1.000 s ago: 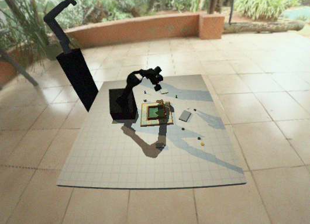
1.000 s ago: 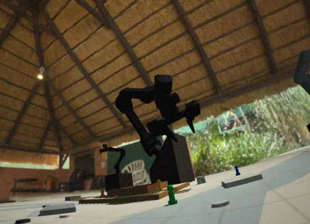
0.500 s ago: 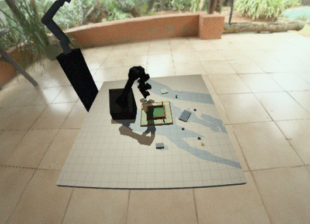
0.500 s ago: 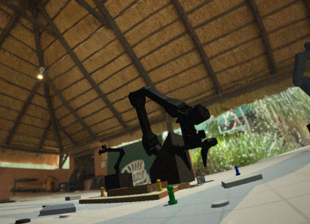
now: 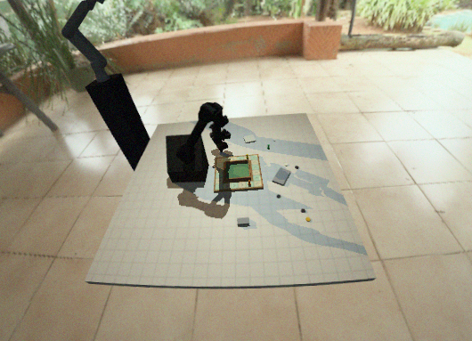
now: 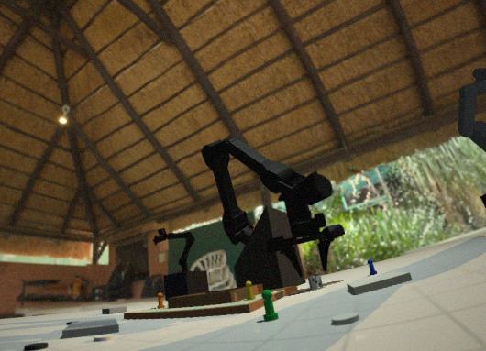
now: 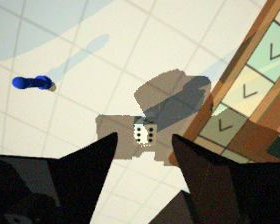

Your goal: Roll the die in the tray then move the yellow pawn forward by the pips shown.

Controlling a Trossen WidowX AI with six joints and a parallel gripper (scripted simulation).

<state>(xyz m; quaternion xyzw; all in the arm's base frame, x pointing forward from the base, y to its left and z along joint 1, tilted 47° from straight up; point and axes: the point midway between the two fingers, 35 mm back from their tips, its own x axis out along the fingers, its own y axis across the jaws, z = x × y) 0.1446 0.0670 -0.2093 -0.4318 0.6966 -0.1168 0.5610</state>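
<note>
My gripper tip is 20 mm above the die. Round my gripper tip: yellow pawn 180 mm ahead, 70 mm to the right; then blue pawn 10 mm behind, 130 mm to the left, 20 mm below; then green tray 130 mm ahead, 190 mm to the right, 20 mm below.
</note>
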